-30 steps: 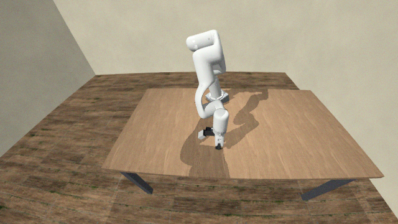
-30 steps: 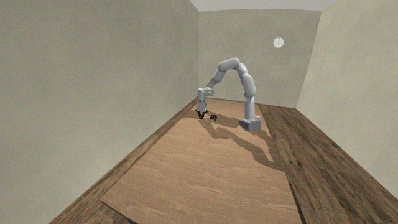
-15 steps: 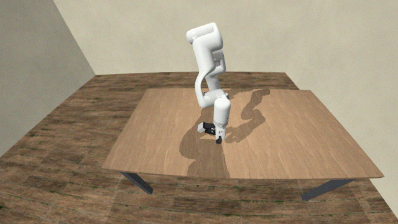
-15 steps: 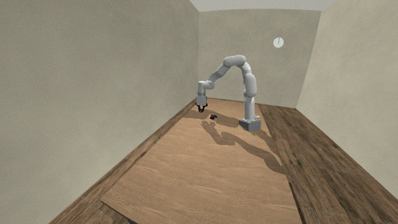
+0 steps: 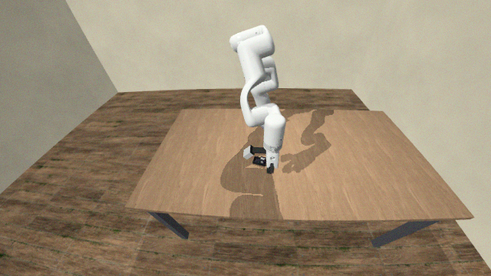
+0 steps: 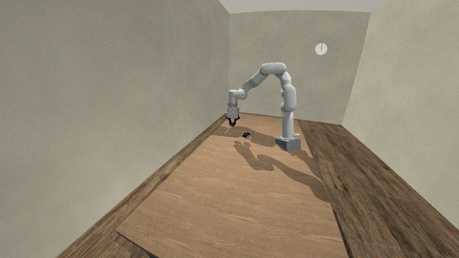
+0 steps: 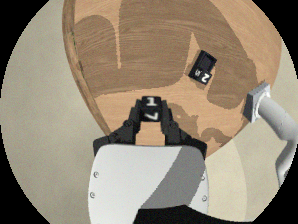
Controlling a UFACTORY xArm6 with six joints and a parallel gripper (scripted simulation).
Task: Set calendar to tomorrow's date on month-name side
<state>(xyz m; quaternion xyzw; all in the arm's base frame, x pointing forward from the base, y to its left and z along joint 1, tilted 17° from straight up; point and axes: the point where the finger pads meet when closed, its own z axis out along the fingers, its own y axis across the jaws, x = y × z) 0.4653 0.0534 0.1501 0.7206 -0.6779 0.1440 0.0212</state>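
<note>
Now: the calendar cube 12 cm behind my hand, 4 cm to the right of it and 10 cm below it.
</note>
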